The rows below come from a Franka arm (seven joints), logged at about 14 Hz.
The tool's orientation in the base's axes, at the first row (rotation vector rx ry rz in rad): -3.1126 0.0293 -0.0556
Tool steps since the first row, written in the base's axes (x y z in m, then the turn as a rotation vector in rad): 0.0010 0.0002 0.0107 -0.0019 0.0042 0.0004; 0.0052 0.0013 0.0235 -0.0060 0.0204 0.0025; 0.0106 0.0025 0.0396 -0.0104 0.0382 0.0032; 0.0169 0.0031 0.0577 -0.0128 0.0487 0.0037; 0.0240 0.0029 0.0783 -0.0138 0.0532 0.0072; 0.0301 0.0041 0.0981 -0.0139 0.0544 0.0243; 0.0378 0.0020 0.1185 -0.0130 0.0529 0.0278; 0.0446 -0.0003 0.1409 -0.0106 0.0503 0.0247; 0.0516 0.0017 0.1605 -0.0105 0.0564 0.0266
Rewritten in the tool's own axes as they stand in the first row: 0.0014 -0.0005 -0.0106 -0.0020 -0.0042 -0.0004; 0.0060 -0.0021 -0.0233 -0.0063 -0.0204 -0.0021; 0.0119 -0.0038 -0.0391 -0.0110 -0.0381 -0.0025; 0.0189 -0.0051 -0.0569 -0.0136 -0.0485 -0.0028; 0.0267 -0.0056 -0.0773 -0.0146 -0.0531 -0.0062; 0.0335 -0.0075 -0.0968 -0.0141 -0.0548 -0.0233; 0.0419 -0.0061 -0.1170 -0.0130 -0.0534 -0.0268; 0.0496 -0.0046 -0.1392 -0.0107 -0.0508 -0.0236; 0.0572 -0.0072 -0.1584 -0.0106 -0.0569 -0.0254
